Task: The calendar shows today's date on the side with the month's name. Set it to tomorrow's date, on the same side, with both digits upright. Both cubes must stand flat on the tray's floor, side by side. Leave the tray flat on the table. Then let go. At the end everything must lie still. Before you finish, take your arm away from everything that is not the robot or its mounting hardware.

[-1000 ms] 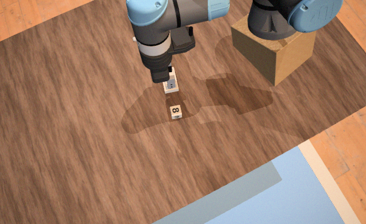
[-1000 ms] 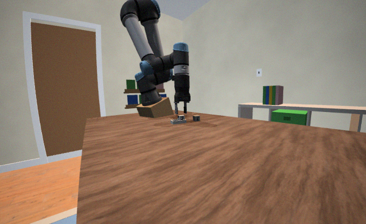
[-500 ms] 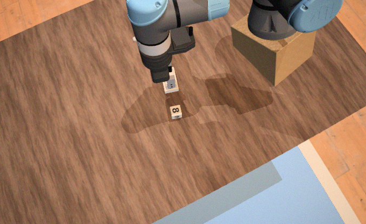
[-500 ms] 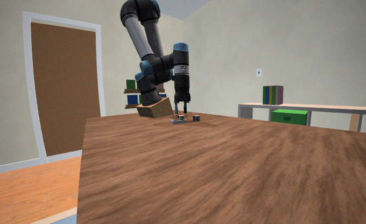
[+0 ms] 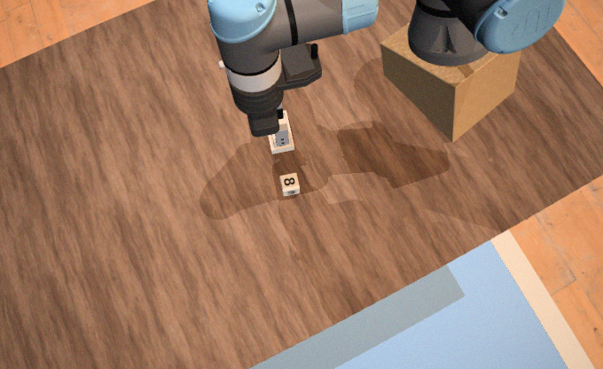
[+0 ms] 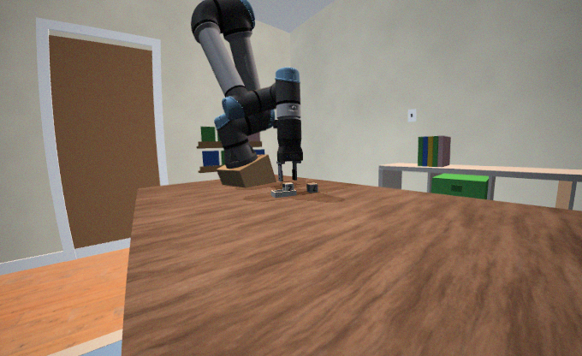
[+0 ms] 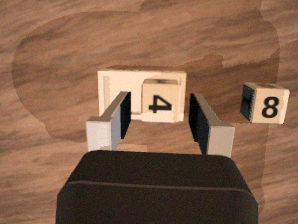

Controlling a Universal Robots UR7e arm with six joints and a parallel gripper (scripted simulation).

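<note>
The digit cube lies 4 cm below my hand. Round my hand: calendar tray 6 cm below, 2 cm to the right.
</note>
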